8 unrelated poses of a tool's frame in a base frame.
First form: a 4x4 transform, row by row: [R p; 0 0 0 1], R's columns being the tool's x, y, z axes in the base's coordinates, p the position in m. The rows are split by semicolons.
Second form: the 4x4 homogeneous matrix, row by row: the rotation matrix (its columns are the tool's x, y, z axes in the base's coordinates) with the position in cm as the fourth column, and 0 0 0 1 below. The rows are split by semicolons. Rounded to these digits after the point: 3 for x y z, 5 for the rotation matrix.
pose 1, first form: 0.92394, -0.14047, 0.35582, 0.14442; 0.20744, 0.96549, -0.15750, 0.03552; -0.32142, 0.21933, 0.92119, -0.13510; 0, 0, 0, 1
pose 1, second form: 0.92394, -0.14047, 0.35582, 14.442; 0.20744, 0.96549, -0.15750, 3.552; -0.32142, 0.21933, 0.92119, -13.510; 0, 0, 0, 1
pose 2, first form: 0.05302, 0.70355, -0.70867, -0.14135; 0.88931, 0.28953, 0.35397, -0.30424; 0.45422, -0.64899, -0.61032, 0.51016; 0, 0, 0, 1
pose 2, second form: 0.05302, 0.70355, -0.70867, -14.135; 0.88931, 0.28953, 0.35397, -30.424; 0.45422, -0.64899, -0.61032, 51.016; 0, 0, 0, 1
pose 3, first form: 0.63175, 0.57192, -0.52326, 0.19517; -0.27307, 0.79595, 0.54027, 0.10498; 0.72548, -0.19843, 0.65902, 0.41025; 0, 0, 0, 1
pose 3, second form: 0.63175, 0.57192, -0.52326, 19.517; -0.27307, 0.79595, 0.54027, 10.498; 0.72548, -0.19843, 0.65902, 41.025; 0, 0, 0, 1
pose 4, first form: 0.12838, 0.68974, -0.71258, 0.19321; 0.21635, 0.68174, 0.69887, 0.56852; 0.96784, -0.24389, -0.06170, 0.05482; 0, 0, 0, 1
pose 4, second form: 0.12838, 0.68974, -0.71258, 19.321; 0.21635, 0.68174, 0.69887, 56.852; 0.96784, -0.24389, -0.06170, 5.482; 0, 0, 0, 1
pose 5, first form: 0.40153, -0.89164, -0.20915, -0.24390; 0.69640, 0.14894, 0.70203, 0.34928; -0.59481, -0.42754, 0.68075, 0.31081; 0, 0, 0, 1
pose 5, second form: 0.40153, -0.89164, -0.20915, -24.390; 0.69640, 0.14894, 0.70203, 34.928; -0.59481, -0.42754, 0.68075, 31.081; 0, 0, 0, 1
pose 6, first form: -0.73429, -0.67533, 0.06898, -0.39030; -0.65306, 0.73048, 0.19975, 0.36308; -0.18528, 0.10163, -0.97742, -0.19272; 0, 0, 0, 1
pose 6, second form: -0.73429, -0.67533, 0.06898, -39.030; -0.65306, 0.73048, 0.19975, 36.308; -0.18528, 0.10163, -0.97742, -19.272; 0, 0, 0, 1
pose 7, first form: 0.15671, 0.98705, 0.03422, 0.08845; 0.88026, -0.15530, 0.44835, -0.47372; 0.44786, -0.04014, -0.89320, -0.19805; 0, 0, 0, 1
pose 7, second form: 0.15671, 0.98705, 0.03422, 8.845; 0.88026, -0.15530, 0.44835, -47.372; 0.44786, -0.04014, -0.89320, -19.805; 0, 0, 0, 1
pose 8, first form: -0.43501, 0.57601, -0.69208, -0.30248; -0.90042, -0.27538, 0.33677, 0.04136; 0.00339, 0.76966, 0.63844, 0.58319; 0, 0, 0, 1
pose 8, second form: -0.43501, 0.57601, -0.69208, -30.248; -0.90042, -0.27538, 0.33677, 4.136; 0.00339, 0.76966, 0.63844, 58.319; 0, 0, 0, 1
